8 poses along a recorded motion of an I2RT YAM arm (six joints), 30 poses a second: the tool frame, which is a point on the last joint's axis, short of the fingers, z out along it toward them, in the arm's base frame.
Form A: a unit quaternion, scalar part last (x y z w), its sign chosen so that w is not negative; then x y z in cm.
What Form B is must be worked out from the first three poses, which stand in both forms.
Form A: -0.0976, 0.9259, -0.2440, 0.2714, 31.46, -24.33, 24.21
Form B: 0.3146, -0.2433, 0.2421, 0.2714, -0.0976, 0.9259, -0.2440
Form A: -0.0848, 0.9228, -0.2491, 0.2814, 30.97, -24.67, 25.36
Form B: 0.3097, -0.2467, 0.2536, 0.2814, -0.0848, 0.9228, -0.2491
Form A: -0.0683, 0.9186, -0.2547, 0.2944, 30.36, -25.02, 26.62
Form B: 0.3036, -0.2502, 0.2662, 0.2944, -0.0683, 0.9186, -0.2547
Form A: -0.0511, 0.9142, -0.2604, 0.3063, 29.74, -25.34, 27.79
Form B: 0.2974, -0.2534, 0.2779, 0.3063, -0.0511, 0.9142, -0.2604
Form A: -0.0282, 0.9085, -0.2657, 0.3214, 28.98, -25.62, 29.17
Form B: 0.2898, -0.2562, 0.2917, 0.3214, -0.0282, 0.9085, -0.2657
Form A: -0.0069, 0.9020, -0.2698, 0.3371, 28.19, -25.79, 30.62
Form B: 0.2819, -0.2579, 0.3062, 0.3371, -0.0069, 0.9020, -0.2698
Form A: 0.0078, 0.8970, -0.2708, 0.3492, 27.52, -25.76, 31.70
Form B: 0.2752, -0.2576, 0.3170, 0.3492, 0.0078, 0.8970, -0.2708
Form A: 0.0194, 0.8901, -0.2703, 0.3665, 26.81, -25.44, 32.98
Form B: 0.2681, -0.2544, 0.3298, 0.3665, 0.0194, 0.8901, -0.2703
